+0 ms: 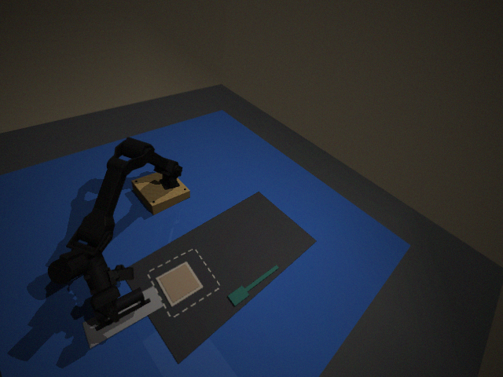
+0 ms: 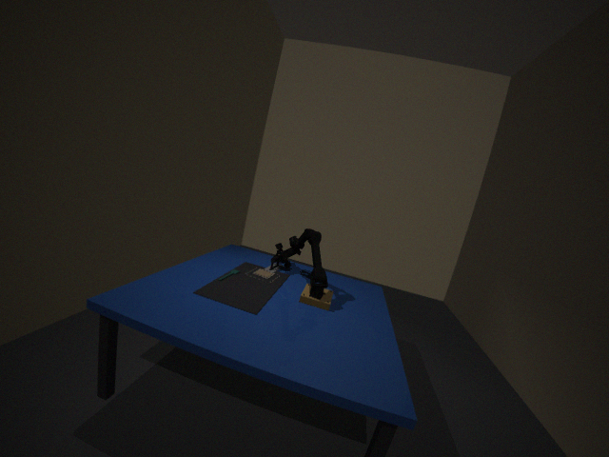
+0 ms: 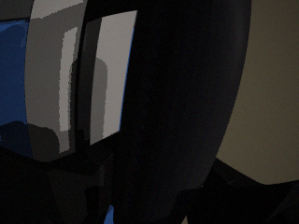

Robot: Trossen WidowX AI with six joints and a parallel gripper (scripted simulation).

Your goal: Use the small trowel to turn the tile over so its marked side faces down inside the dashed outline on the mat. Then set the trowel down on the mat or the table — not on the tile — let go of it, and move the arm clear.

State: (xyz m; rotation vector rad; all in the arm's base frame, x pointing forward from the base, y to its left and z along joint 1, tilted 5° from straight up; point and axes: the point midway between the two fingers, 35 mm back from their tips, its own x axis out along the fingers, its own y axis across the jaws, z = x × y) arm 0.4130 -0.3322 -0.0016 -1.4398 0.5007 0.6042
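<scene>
The green long-handled tool is 100 mm ahead of my gripper tip, 390 mm to the left of it and 50 mm below it. The rest, counted from my gripper tip: trowel 20 mm behind, 10 mm below; then square tile 30 mm behind, 190 mm to the left, 50 mm below; then dark mat 40 mm behind, 390 mm to the left, 70 mm below.
</scene>
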